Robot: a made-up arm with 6 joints.
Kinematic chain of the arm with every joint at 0, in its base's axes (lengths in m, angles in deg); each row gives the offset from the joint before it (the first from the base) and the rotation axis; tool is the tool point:
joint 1: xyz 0 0 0.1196 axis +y
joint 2: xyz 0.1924 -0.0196 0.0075 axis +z
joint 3: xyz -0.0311 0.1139 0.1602 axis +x
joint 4: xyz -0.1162 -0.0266 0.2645 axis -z
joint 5: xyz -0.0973 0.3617 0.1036 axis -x
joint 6: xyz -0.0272 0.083 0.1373 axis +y
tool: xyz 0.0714 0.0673 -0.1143
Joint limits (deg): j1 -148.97..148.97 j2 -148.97..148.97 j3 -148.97..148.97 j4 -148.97..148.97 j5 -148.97..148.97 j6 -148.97..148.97
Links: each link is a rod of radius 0.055 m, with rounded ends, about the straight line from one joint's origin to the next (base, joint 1, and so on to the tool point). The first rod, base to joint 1, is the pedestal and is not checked.
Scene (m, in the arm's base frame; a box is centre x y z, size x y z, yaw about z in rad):
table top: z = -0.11
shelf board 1: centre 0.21 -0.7 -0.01 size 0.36 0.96 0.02 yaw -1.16
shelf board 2: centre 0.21 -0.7 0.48 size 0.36 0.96 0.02 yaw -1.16
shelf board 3: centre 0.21 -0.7 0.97 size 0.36 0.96 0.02 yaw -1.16
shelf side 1: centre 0.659 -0.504 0.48 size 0.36 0.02 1 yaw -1.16
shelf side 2: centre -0.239 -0.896 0.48 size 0.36 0.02 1 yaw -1.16
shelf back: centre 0.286 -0.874 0.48 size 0.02 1 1 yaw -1.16
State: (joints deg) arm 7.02 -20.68 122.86 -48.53 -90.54 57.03
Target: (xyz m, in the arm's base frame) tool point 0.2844 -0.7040 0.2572
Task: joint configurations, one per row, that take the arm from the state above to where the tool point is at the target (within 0.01 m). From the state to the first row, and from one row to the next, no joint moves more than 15 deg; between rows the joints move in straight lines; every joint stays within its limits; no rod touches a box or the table.
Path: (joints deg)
1: 9.60 -5.85 119.02 -46.09 -86.25 57.39
2: 12.18 8.98 115.19 -43.65 -81.95 57.75
3: 14.75 23.81 111.35 -41.20 -77.66 58.11
4: 17.33 38.64 107.52 -38.76 -73.36 58.47
5: 19.91 53.48 103.68 -36.32 -69.07 58.83

